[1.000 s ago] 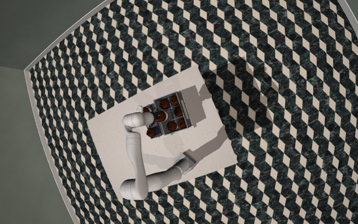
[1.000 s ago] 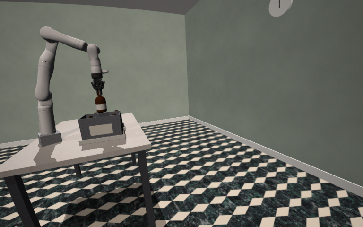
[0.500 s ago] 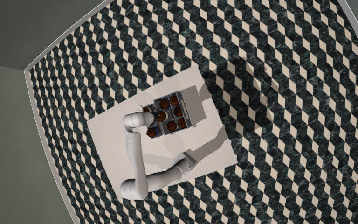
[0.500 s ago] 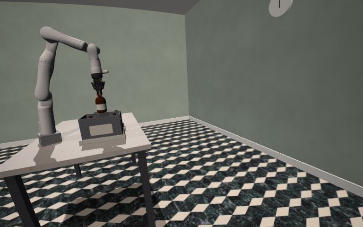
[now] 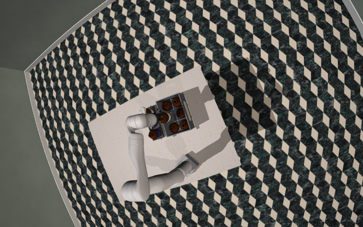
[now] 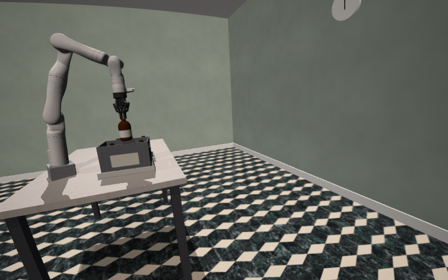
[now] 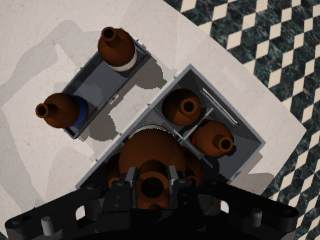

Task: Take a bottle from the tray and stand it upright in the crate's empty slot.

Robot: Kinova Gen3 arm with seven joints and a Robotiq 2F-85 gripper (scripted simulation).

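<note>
My gripper is now 7 cm above the brown bottle. Also, from my hand: grey tray (2 cm ahead, 18 cm to the left, 31 cm below); grey crate (1 cm behind, 4 cm to the right, 24 cm below).
</note>
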